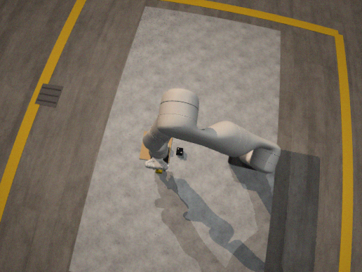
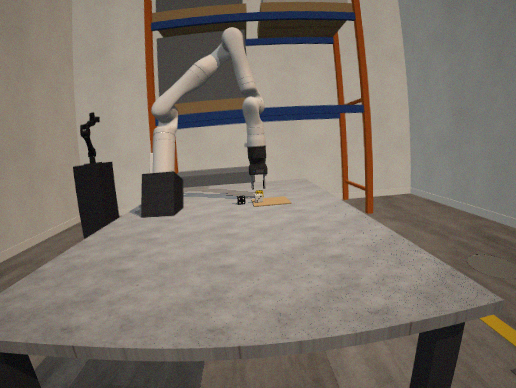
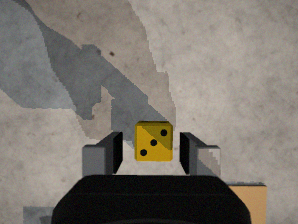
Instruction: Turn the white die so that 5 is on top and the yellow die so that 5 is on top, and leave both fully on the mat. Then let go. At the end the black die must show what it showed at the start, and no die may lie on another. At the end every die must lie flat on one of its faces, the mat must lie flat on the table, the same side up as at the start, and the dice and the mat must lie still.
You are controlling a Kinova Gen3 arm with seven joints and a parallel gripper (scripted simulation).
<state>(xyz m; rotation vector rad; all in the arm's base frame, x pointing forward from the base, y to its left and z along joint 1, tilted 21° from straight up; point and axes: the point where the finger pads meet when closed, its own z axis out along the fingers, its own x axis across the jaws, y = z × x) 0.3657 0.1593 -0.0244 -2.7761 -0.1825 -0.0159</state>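
The yellow die lies 40 mm below my hand. The rest, counted from my hand: white die (110 mm to the right, 40 mm below); then tan mat (110 mm to the right, 50 mm below, 50 mm ahead); then black die (110 mm to the right, 70 mm behind, 40 mm below).
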